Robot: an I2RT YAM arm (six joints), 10 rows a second.
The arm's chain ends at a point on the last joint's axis. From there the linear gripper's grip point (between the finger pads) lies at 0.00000 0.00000 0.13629 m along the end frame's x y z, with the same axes.
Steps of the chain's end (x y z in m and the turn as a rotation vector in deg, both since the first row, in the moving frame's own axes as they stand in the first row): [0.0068 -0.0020 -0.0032 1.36 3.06 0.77]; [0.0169 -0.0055 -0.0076 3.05 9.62 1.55]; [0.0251 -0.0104 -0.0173 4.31 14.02 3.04]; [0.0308 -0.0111 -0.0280 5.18 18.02 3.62]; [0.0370 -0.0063 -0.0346 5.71 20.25 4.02]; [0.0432 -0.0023 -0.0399 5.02 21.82 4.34]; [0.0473 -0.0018 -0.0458 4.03 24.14 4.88]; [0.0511 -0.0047 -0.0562 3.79 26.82 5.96]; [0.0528 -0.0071 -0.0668 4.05 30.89 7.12]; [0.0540 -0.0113 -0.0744 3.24 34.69 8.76]
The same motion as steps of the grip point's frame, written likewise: [0.0141 -0.0052 -0.0034 1.36 3.06 0.77]; [0.0398 -0.0124 -0.0097 3.05 9.62 1.55]; [0.0583 -0.0197 -0.0217 4.31 14.02 3.04]; [0.0733 -0.0219 -0.0352 5.18 18.02 3.62]; [0.0845 -0.0179 -0.0437 5.71 20.25 4.02]; [0.0942 -0.0120 -0.0502 5.02 21.82 4.34]; [0.1033 -0.0087 -0.0580 4.03 24.14 4.88]; [0.1129 -0.0101 -0.0711 3.79 26.82 5.96]; [0.1231 -0.0118 -0.0864 4.05 30.89 7.12]; [0.1318 -0.0124 -0.0988 3.24 34.69 8.76]
